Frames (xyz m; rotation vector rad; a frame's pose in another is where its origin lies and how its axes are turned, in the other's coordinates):
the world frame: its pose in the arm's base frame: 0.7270 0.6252 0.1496 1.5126 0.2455 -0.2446
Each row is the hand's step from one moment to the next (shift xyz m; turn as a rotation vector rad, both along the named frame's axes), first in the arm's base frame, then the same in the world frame.
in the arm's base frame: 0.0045 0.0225 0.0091 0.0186 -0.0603 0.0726
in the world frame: 0.0013 0.0110 -0.0220 -0.0044 0.0721 0.0635
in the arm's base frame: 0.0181 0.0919 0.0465 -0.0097 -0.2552 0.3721
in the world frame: 0.0023 0.0538 -0.0897 -0.1226 0.3394 0.2710
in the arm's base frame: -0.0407 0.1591 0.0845 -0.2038 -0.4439 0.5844
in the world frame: -0.0658 0.0746 -0.1556 -0.3715 0.4730 0.4673
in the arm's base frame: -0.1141 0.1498 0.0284 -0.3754 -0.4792 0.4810
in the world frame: -0.1182 -0.0017 -0.1493 -0.5026 0.3202 0.4968
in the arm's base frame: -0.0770 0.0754 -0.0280 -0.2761 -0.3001 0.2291
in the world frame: -0.0651 -0.0471 -0.0771 -0.3315 0.1193 0.3077
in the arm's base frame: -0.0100 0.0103 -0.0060 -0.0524 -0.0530 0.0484
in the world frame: -0.0077 -0.0083 -0.0106 -0.0645 0.0275 0.0547
